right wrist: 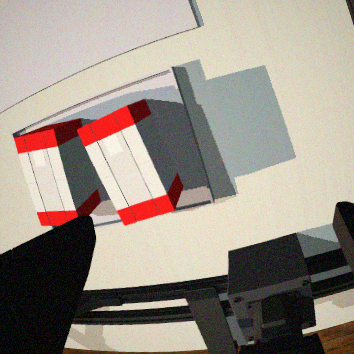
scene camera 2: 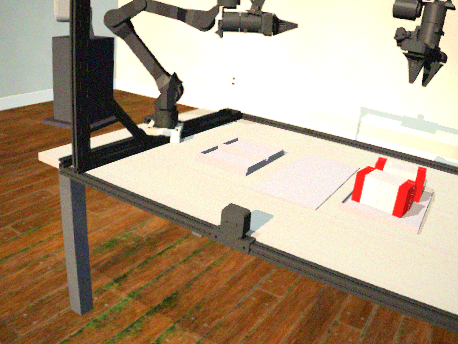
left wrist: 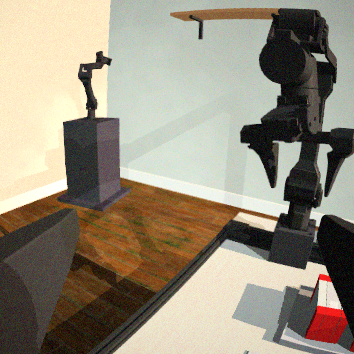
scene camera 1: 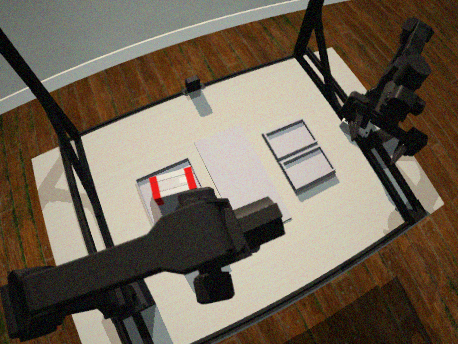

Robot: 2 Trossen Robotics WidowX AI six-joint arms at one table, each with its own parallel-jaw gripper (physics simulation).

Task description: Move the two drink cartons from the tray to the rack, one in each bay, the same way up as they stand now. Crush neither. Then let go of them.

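Where they show: left gripper, fingertip midpoint: (scene camera 2: 296, 25) (left wrist: 203, 225) (scene camera 1: 372, 152); right gripper, fingertip midpoint: (right wrist: 218, 222) (scene camera 2: 417, 85) (left wrist: 298, 191); left arm's base at its link origin: (scene camera 2: 165, 125); right arm's base at its link origin: (right wrist: 275, 313) (left wrist: 296, 223) (scene camera 1: 121, 296).
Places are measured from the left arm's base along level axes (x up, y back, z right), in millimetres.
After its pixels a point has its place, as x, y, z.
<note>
Two drink cartons, white with red ends, rest side by side in the tray (scene camera 1: 144, 202) @[-21, -628, 423] (scene camera 2: 400, 222) @[-21, -556, 472] (right wrist: 195, 135) @[-29, -646, 227]. One carton (scene camera 1: 172, 184) @[38, -550, 369] (scene camera 2: 382, 190) @[17, -530, 400] (right wrist: 45, 175) @[38, -542, 366] shows in scene camera 1; the other carton (left wrist: 325, 325) @[12, -560, 258] (right wrist: 127, 162) @[38, -609, 280] is hidden there by the right arm and sits at an angle. The rack (scene camera 1: 298, 152) @[-26, -231, 126] (scene camera 2: 265, 162) @[-28, -293, 167] has two empty bays. My right gripper (scene camera 2: 419, 83) @[223, -654, 184] (left wrist: 298, 191) @[223, -654, 184] (right wrist: 218, 222) @[223, -654, 184] is open, pointing down high above the tray side; its fingers are hidden in scene camera 1. My left gripper (scene camera 1: 373, 150) @[326, -350, 1] (scene camera 2: 297, 25) @[326, -350, 1] (left wrist: 203, 225) @[326, -350, 1] is open and empty, raised high and level.
A thin flat pale panel (scene camera 1: 230, 165) (scene camera 2: 310, 180) (right wrist: 100, 40) lies between tray and rack. A small dark block (scene camera 1: 192, 84) @[7, -225, 540] (scene camera 2: 235, 220) @[2, -212, 562] stands on the table's edge rail. Dark frame posts (scene camera 2: 80, 90) @[159, 145, 324] rise at the table's ends.
</note>
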